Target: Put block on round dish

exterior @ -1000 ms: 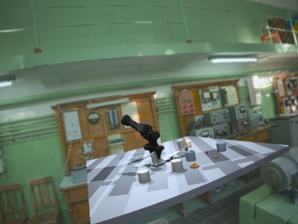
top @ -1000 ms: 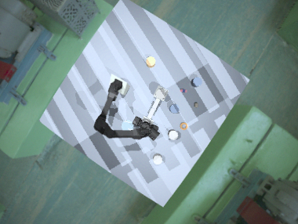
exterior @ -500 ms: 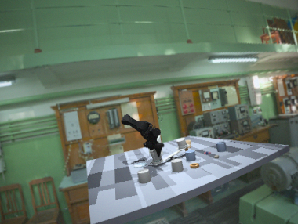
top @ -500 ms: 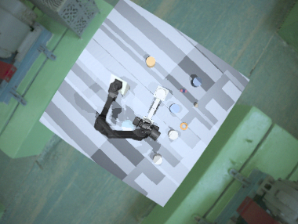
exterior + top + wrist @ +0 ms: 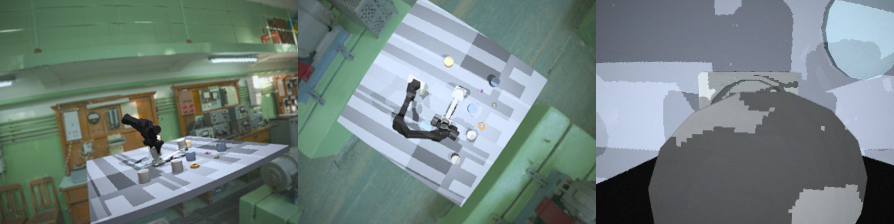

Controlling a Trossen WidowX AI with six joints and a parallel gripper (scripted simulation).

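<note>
My gripper tip is now 5 cm above the pale green block. Round my gripper tip: white cup: 1 cm behind, 27 cm to the left, 2 cm above; then round pale-blue dish: 13 cm behind, 8 cm to the right, 8 cm below; then red-blue piece: 15 cm ahead, 37 cm to the left, 8 cm below.
</note>
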